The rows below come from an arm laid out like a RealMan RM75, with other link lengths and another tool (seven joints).
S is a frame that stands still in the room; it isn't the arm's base.
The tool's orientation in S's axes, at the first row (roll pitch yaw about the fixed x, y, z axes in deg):
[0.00, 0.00, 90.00]
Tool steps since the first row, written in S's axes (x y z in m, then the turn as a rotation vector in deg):
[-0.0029, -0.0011, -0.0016, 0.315, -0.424, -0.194]
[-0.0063, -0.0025, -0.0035, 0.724, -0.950, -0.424]
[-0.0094, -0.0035, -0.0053, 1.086, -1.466, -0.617]
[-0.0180, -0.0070, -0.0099, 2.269, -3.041, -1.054]
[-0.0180, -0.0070, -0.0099, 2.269, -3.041, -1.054]
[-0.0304, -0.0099, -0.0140, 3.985, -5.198, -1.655]
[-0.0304, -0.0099, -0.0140, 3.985, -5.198, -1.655]
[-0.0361, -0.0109, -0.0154, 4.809, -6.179, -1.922]
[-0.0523, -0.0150, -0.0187, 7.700, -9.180, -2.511]
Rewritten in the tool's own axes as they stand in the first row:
[-0.0011, 0.0029, -0.0016, -0.424, -0.315, -0.194]
[-0.0025, 0.0063, -0.0035, -0.950, -0.724, -0.424]
[-0.0035, 0.0094, -0.0053, -1.466, -1.086, -0.617]
[-0.0070, 0.0180, -0.0099, -3.041, -2.269, -1.054]
[-0.0070, 0.0180, -0.0099, -3.041, -2.269, -1.054]
[-0.0099, 0.0304, -0.0140, -5.198, -3.985, -1.655]
[-0.0099, 0.0304, -0.0140, -5.198, -3.985, -1.655]
[-0.0109, 0.0361, -0.0154, -6.179, -4.809, -1.922]
[-0.0150, 0.0523, -0.0187, -9.180, -7.700, -2.511]

